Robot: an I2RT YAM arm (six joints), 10 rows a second.
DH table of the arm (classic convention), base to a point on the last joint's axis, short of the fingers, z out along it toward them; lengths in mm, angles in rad. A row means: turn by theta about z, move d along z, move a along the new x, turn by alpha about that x. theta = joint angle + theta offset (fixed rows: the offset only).
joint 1: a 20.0; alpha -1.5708; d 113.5; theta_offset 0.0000
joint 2: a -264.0; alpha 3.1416; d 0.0; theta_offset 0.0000
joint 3: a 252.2; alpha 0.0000; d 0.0; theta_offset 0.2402
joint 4: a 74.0; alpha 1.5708; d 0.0; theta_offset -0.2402
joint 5: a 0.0; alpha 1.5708; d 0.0; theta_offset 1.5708
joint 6: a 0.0; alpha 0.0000; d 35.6; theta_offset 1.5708
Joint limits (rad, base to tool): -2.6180..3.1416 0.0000..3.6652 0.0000..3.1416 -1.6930..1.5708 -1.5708..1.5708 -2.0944..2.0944
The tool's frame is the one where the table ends.
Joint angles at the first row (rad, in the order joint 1, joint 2, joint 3, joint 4, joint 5, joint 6):
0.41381, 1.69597, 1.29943, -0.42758, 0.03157, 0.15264
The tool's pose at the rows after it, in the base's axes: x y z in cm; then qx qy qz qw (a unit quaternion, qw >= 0):
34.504 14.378 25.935 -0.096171 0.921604 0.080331 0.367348
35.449 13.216 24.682 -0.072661 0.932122 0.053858 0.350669
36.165 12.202 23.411 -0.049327 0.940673 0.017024 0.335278
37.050 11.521 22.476 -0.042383 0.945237 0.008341 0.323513
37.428 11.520 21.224 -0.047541 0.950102 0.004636 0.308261
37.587 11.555 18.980 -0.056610 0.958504 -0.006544 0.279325
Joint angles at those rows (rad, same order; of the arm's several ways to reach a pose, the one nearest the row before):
0.40019, 1.67803, 1.28681, -0.41020, 0.05635, 0.16941
0.36527, 1.71540, 1.29302, -0.42760, 0.08945, 0.17593
0.33921, 1.75094, 1.29664, -0.44552, 0.14846, 0.18257
0.31509, 1.78915, 1.31211, -0.44921, 0.14878, 0.17569
0.31161, 1.82272, 1.31141, -0.44721, 0.14365, 0.16613
0.31149, 1.87059, 1.29605, -0.44723, 0.14669, 0.15211

